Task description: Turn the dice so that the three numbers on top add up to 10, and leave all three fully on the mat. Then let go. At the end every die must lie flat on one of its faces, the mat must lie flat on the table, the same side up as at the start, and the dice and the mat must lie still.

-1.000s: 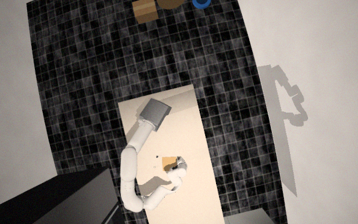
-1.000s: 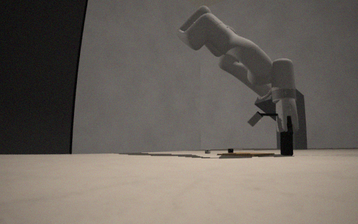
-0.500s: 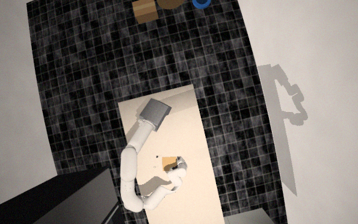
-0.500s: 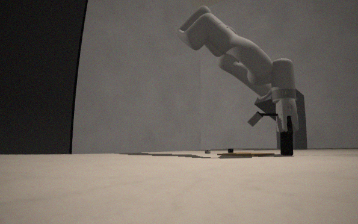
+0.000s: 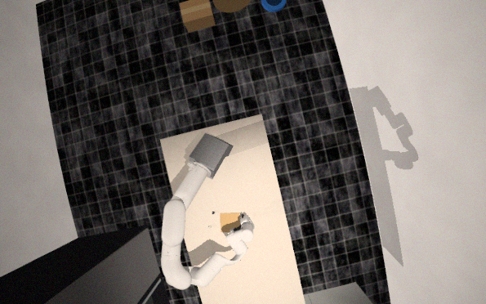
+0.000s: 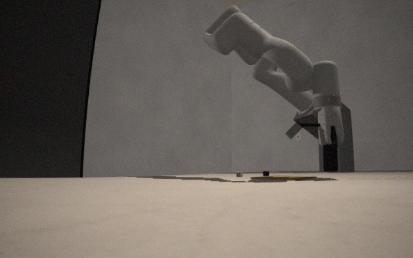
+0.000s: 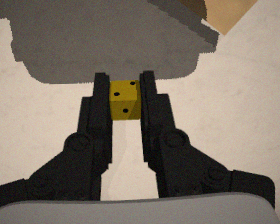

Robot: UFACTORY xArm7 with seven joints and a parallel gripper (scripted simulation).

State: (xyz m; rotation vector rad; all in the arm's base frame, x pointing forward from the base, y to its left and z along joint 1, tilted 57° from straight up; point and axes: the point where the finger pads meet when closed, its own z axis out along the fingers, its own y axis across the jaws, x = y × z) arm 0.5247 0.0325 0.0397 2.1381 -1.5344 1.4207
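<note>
My gripper is now 40 mm past the tan mat, 130 mm to the left of it and 40 mm above it. From my hand the other things lie so: pale die (90 mm behind, 270 mm to the right, 30 mm below); yellow die (10 mm below); black die (160 mm behind, 180 mm to the right, 30 mm below).
</note>
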